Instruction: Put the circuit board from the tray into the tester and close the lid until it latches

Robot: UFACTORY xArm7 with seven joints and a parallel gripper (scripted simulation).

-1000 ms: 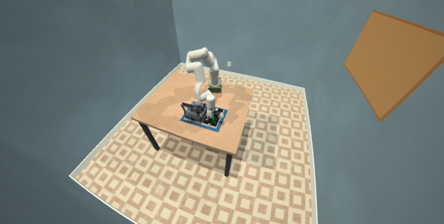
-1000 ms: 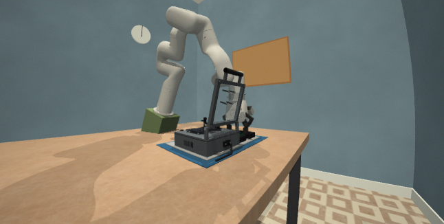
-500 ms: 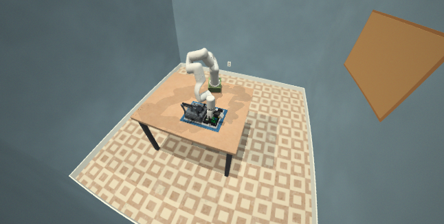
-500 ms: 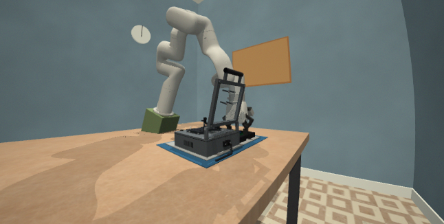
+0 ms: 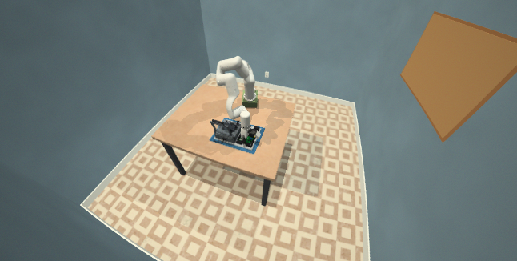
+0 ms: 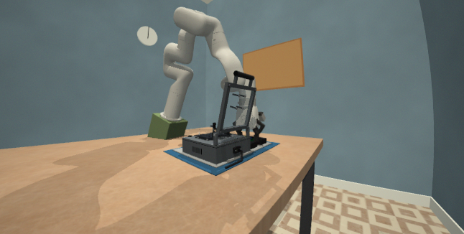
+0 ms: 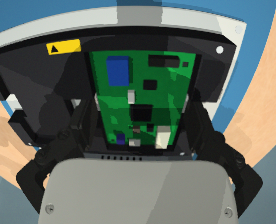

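Right now the green circuit board is right at my hand. Round my hand: clear lid (160 mm above, 150 mm to the right, 110 mm ahead); grey tester (130 mm to the right, 90 mm above, 10 mm ahead).
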